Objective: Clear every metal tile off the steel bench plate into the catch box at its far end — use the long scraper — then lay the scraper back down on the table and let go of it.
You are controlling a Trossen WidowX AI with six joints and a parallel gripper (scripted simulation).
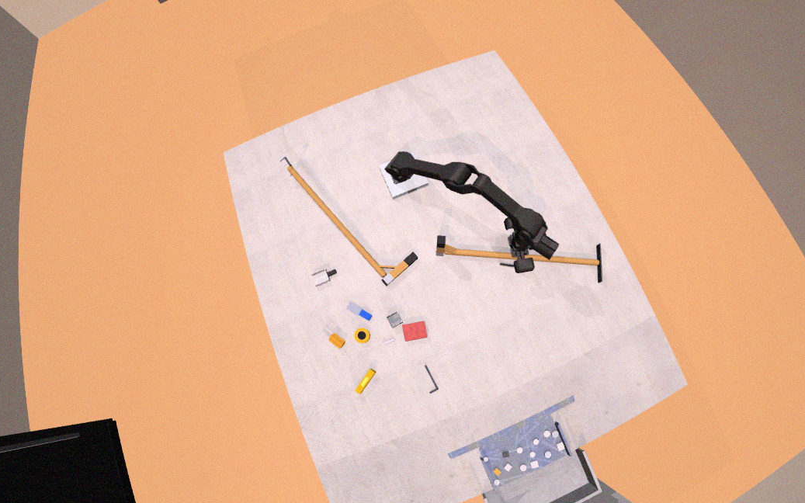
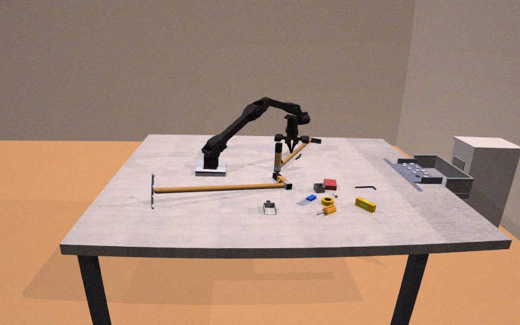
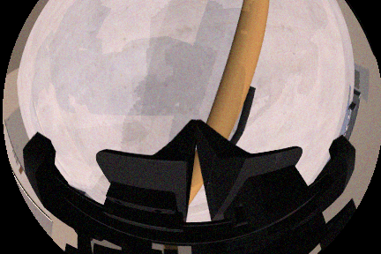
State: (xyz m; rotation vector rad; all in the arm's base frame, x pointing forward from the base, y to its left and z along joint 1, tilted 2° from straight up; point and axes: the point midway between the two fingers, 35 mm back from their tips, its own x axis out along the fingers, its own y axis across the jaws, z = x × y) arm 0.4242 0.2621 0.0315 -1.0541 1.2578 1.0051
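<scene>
Now: the long scraper 50 mm above my gripper tip, 30 mm ahead of it and 10 mm to the left of it. From my gripper tip the other things lie so: grey box: 470 mm to the right, 60 mm ahead, 10 mm below; hex key: 430 mm to the right, 310 mm ahead, 10 mm below; red block: 420 mm to the right, 120 mm ahead.
</scene>
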